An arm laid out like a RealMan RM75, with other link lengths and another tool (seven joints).
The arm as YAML. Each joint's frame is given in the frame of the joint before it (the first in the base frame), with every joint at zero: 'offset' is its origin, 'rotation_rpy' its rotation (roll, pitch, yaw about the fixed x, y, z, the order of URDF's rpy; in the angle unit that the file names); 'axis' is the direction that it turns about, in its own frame. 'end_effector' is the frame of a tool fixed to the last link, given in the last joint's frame.
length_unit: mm
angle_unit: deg
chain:
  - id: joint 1
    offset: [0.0, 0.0, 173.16]
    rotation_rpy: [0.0, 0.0, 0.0]
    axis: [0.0, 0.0, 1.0]
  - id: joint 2
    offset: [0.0, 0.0, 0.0]
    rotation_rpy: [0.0, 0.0, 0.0]
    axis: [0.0, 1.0, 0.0]
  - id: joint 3
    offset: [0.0, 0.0, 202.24]
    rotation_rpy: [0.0, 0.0, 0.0]
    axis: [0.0, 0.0, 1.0]
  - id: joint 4
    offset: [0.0, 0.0, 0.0]
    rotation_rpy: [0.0, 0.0, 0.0]
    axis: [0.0, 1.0, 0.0]
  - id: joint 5
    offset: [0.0, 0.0, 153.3]
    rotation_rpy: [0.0, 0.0, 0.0]
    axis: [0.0, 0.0, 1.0]
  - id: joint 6
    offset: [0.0, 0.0, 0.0]
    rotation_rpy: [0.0, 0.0, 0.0]
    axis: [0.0, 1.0, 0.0]
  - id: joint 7
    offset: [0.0, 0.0, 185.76]
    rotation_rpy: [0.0, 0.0, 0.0]
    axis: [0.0, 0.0, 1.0]
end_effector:
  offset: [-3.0, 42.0, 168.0]
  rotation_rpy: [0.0, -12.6, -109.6]
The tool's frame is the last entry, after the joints.
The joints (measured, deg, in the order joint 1, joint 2, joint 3, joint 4, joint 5, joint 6, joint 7), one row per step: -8.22 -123.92 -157.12 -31.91 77.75 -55.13 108.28; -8.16 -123.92 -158.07 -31.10 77.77 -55.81 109.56; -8.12 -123.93 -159.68 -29.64 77.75 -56.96 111.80; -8.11 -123.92 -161.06 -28.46 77.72 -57.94 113.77; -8.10 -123.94 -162.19 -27.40 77.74 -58.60 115.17; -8.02 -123.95 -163.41 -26.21 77.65 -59.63 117.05; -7.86 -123.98 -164.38 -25.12 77.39 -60.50 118.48; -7.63 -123.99 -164.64 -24.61 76.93 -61.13 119.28; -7.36 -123.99 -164.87 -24.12 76.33 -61.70 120.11; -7.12 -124.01 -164.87 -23.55 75.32 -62.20 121.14; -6.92 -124.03 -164.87 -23.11 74.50 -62.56 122.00
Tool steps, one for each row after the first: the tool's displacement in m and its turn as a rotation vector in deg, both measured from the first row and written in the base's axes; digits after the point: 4 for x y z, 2 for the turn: -0.0010 -0.0020 -0.0002 0.19 0.32 0.00; -0.0021 -0.0050 -0.0007 0.55 0.82 -0.04; -0.0026 -0.0071 -0.0004 0.92 1.39 -0.13; -0.0038 -0.0091 -0.0009 1.22 1.57 -0.02; -0.0036 -0.0113 -0.0008 1.61 2.02 -0.17; -0.0039 -0.0135 -0.0004 2.11 2.13 -0.16; -0.0034 -0.0150 0.0009 2.53 2.25 -0.28; -0.0036 -0.0166 0.0030 3.05 2.41 -0.28; -0.0037 -0.0178 0.0056 3.70 2.61 -0.28; -0.0042 -0.0189 0.0078 4.22 2.82 -0.22
